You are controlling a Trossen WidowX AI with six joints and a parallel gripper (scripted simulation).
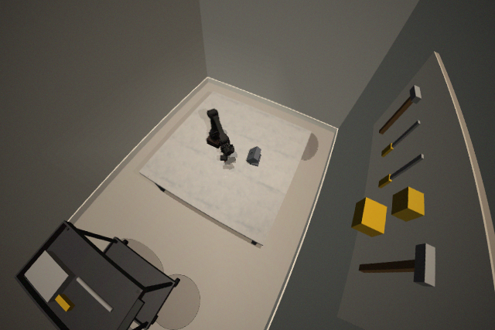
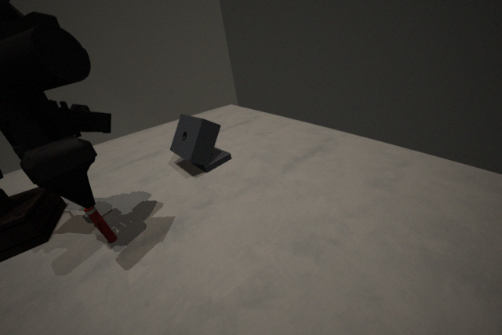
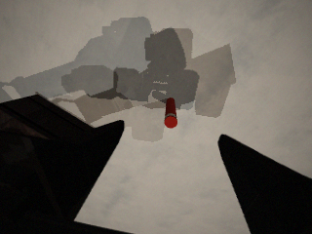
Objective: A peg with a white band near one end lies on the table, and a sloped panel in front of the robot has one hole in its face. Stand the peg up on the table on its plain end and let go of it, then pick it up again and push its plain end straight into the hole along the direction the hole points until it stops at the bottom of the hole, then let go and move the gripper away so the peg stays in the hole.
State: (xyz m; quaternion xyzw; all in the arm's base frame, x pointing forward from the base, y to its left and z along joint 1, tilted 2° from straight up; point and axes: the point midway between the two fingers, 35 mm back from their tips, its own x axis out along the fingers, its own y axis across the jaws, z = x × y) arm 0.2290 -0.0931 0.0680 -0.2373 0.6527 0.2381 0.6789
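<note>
Now: the red peg 40 mm below my gripper tip. Also, from my gripper tip: grey sloped panel (190 mm to the left, 190 mm ahead, 20 mm below).
</note>
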